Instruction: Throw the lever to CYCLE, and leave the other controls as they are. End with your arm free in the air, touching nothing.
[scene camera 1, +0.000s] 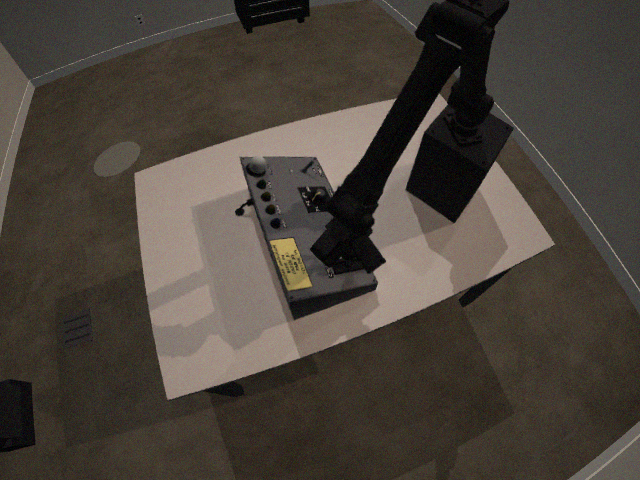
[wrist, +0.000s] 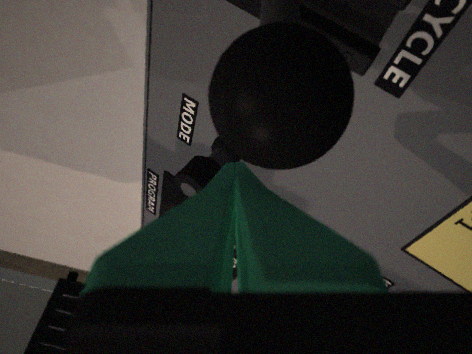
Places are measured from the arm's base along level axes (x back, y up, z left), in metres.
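Pixels of known places: gripper, between the fingertips: (wrist: 235, 177); arm's base, origin of its link: (scene camera 1: 462, 129).
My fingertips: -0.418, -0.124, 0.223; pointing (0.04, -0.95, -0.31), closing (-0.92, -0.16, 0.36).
Note:
For each thing: its middle in the pictures, then the offset to it from my fingertips, as dx, dy, dz. "*": a spot on its surface instead. Level surfaces: height alone.
- lever's round black ball, middle of its body: (wrist: 279, 98) (scene camera 1: 348, 252) +0.002, -0.002, +0.038
- slot, a spot on its surface: (wrist: 367, 57) * -0.036, -0.056, +0.033
- CYCLE label, a spot on its surface: (wrist: 422, 47) (scene camera 1: 327, 268) * -0.054, -0.061, +0.045
- black MODE switch, a spot on its surface: (wrist: 198, 171) * +0.005, -0.051, -0.071
- grey panel, height of its surface: dy -0.051
- white table, height of its surface: dy -0.176
- yellow placard, a spot on its surface: (scene camera 1: 291, 263) * -0.145, -0.023, +0.027
- rotary selector, middle of its body: (scene camera 1: 319, 195) -0.024, -0.070, -0.201
- pale dome, a spot on its surface: (scene camera 1: 256, 166) * -0.195, +0.015, -0.285
The lever's round black ball (wrist: 281, 95) fills the upper middle of the wrist view; its stem runs up behind it, and its foot in the slot (wrist: 367, 57) is out of view. The CYCLE label (wrist: 422, 47) (scene camera 1: 329, 272) lies beside the slot's near end. My gripper (wrist: 235, 177) (scene camera 1: 348, 258) is shut and empty, its green fingertips together at the ball's lower left edge in the wrist view. I cannot tell whether they touch it. In the scene view the gripper hides most of the lever. The black MODE switch (wrist: 198, 171) is partly behind the fingers.
The grey panel (scene camera 1: 302, 229) stands on the white table (scene camera 1: 175, 268). It carries a yellow placard (scene camera 1: 291, 263), a rotary selector (scene camera 1: 318, 194), a pale dome (scene camera 1: 256, 166) and several small round lamps. The arm's dark pedestal (scene camera 1: 449, 170) stands at the right.

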